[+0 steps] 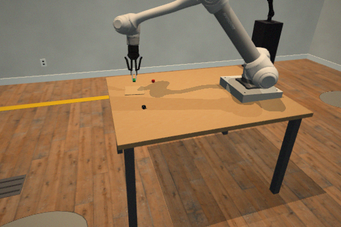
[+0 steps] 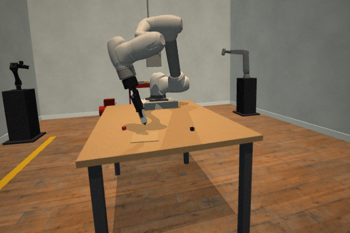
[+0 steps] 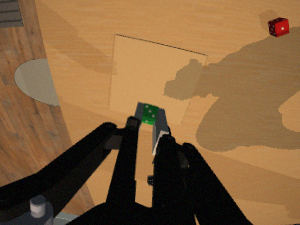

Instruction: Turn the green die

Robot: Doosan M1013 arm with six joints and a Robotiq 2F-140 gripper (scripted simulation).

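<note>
Right now the green die is 1 cm to the left of my hand and 3 cm below it. The rest, counted from my hand: black die (2 cm behind, 28 cm to the left, 11 cm below); then tan mat (1 cm to the left, 11 cm below); then red die (16 cm behind, 11 cm to the right, 11 cm below).
</note>
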